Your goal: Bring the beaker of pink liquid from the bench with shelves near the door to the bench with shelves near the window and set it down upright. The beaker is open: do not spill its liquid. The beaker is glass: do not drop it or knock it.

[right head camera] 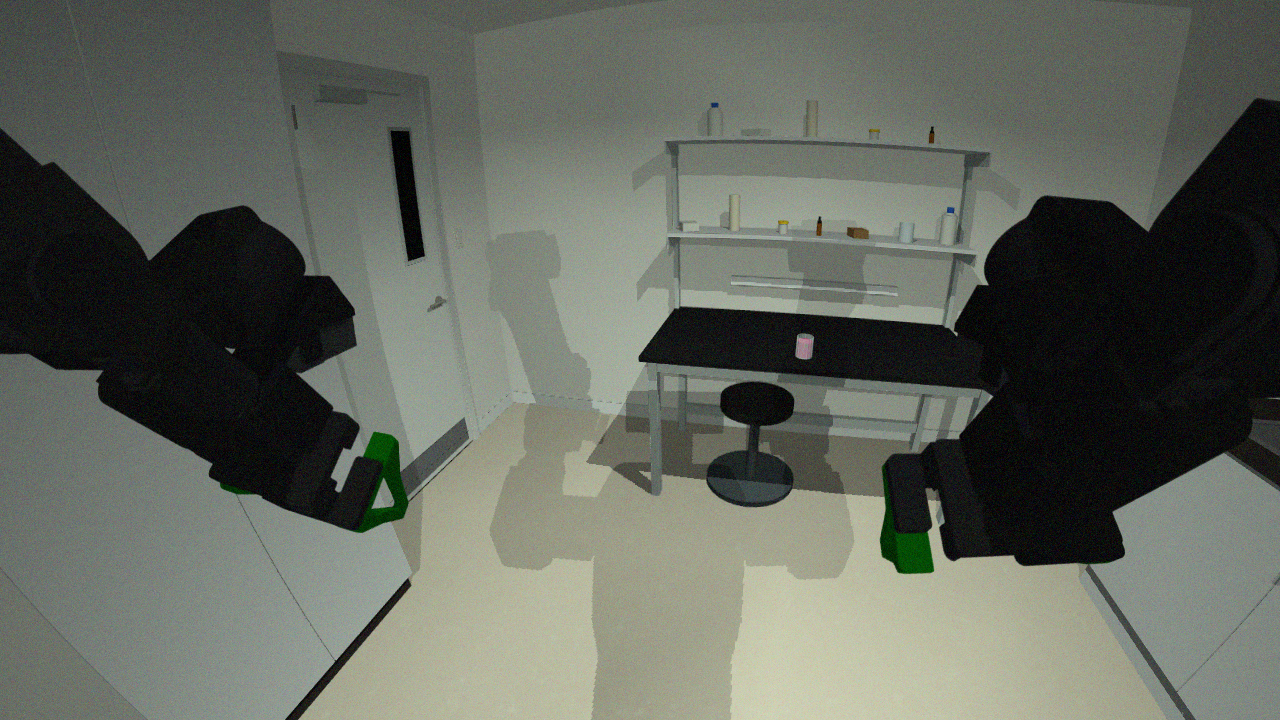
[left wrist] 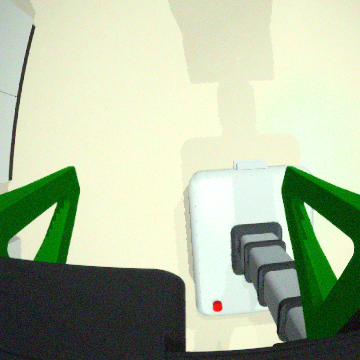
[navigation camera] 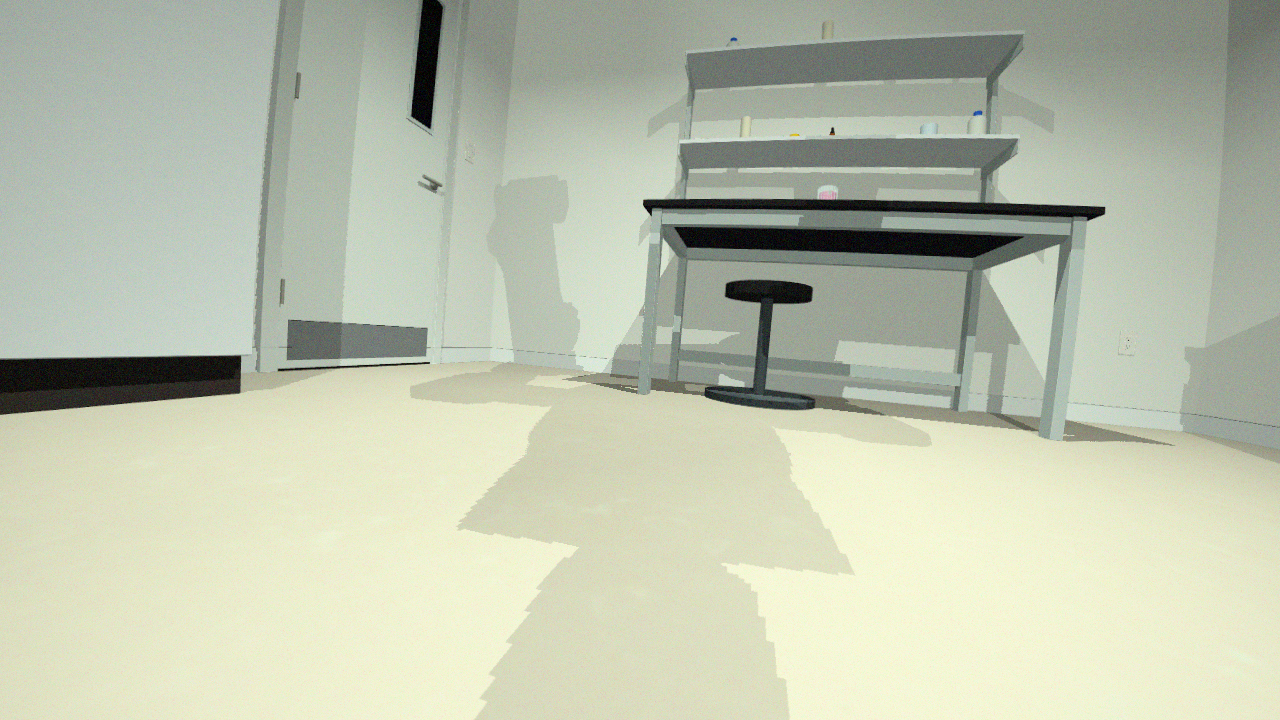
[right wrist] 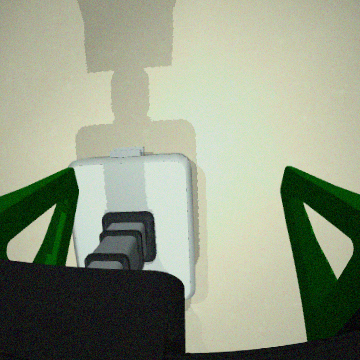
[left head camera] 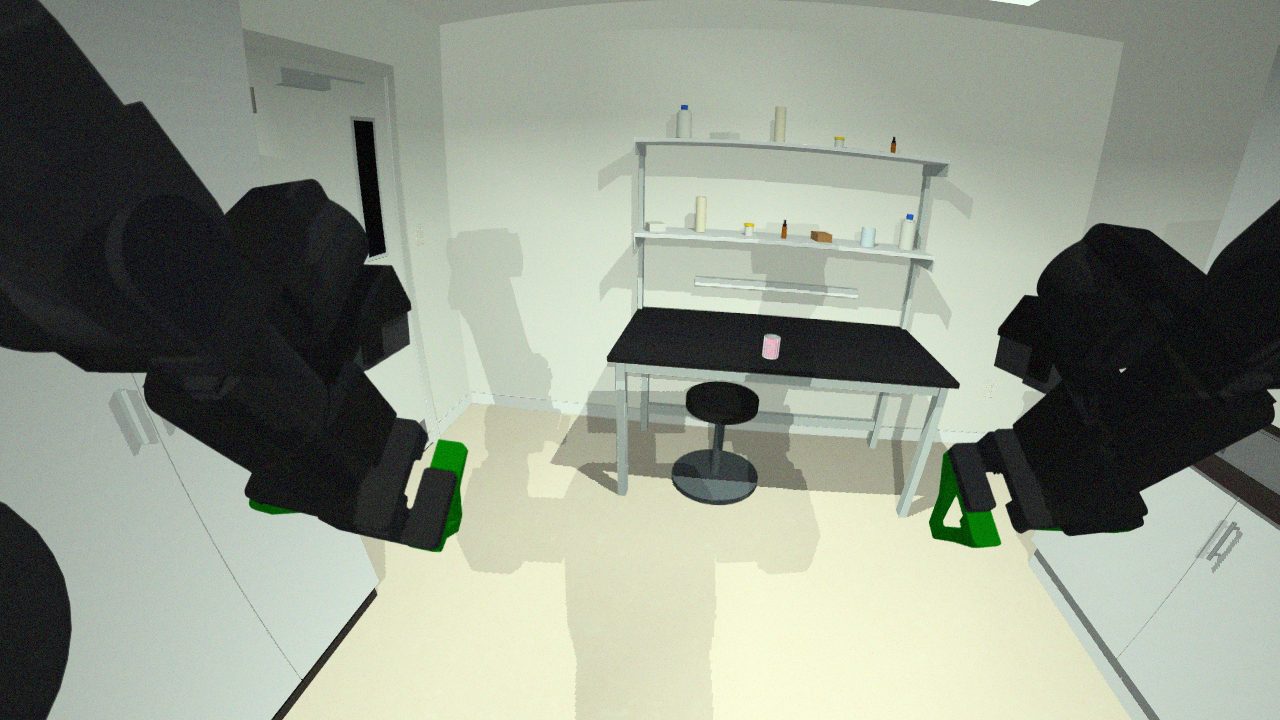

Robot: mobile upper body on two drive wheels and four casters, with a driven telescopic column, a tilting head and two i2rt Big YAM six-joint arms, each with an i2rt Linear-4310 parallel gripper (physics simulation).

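The beaker of pink liquid (left head camera: 770, 347) (right head camera: 804, 347) (navigation camera: 827, 193) stands upright near the front edge of the black-topped bench with shelves (left head camera: 698, 335) (right head camera: 716, 333) (navigation camera: 966, 207), beside the door, across the room. My left gripper (left wrist: 180, 177) is open and empty over the floor. My right gripper (right wrist: 178, 178) is open and empty over the floor too. Both hang far short of the beaker, at the left and right of the head views. The bench near the window does not show in these views.
A black stool (left head camera: 721, 402) (right head camera: 756, 402) (navigation camera: 768, 291) stands at the bench's front, below the beaker. Bottles and jars stand on the shelves. The door (right head camera: 358, 232) (navigation camera: 358, 179) is left of the bench. White cabinets (left head camera: 223, 555) (left head camera: 1163, 555) flank the floor at left and right.
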